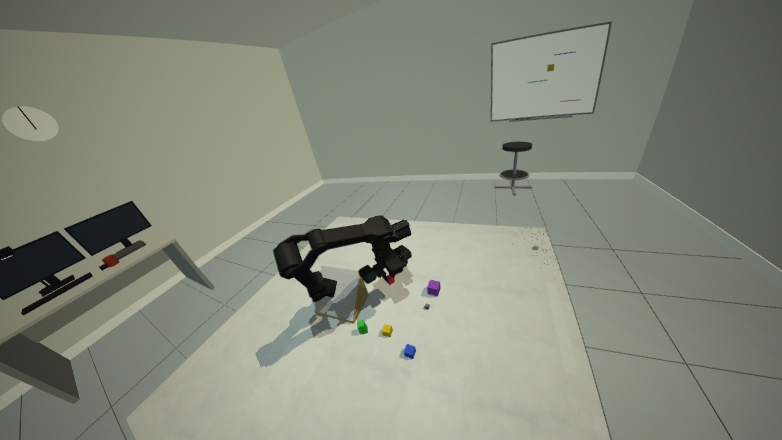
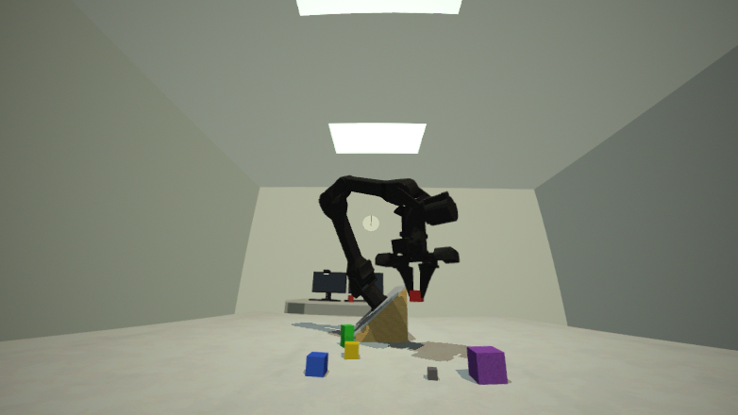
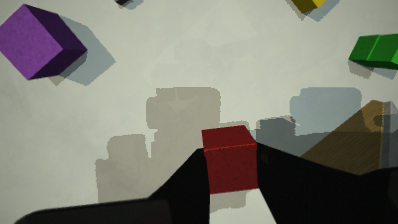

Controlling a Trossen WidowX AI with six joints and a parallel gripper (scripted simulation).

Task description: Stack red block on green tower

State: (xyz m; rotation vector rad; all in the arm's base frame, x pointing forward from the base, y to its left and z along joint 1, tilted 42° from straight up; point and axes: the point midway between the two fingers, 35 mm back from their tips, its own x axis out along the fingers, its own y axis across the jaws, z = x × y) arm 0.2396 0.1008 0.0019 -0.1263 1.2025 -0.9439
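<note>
My gripper tip is now 2 cm short of the yellow block, 14 cm to the left of it and 10 cm above it. Also, from my gripper tip: small grey cube: 13 cm ahead, 1 cm to the right, 11 cm below; purple block: 14 cm ahead, 7 cm to the left, 9 cm below; red block: right at my gripper tip.
</note>
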